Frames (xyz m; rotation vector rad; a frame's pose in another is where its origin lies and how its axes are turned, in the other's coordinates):
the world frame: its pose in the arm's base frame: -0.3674 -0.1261 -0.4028 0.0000 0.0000 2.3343
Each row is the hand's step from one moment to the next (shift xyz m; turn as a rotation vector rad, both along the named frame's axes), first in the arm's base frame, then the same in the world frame.
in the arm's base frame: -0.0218 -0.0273 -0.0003 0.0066 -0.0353 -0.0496
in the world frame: -0.0046 0.0346 -0.0003 -0.0301 0.0196 -0.0496
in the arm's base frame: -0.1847 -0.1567 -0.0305 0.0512 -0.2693 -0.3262
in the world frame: 0.0145 0.2418 -0.0305 -0.2299 0.1492 -0.3262
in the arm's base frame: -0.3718 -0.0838 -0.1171 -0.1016 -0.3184 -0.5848
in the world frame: 0.1965 0.3265 -0.1171 -0.1598 0.2936 -0.5848
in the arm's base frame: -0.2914 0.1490 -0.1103 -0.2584 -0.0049 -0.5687
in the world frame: 0.3091 0.1075 -0.1103 0.1751 0.1901 -0.5687
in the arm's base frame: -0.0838 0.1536 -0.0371 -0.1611 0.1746 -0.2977
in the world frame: 0.1689 -0.0457 -0.0371 0.2375 -0.0043 -0.2977
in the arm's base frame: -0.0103 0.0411 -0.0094 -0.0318 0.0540 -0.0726
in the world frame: 0.0368 -0.0210 -0.0094 0.0610 -0.0144 -0.0726
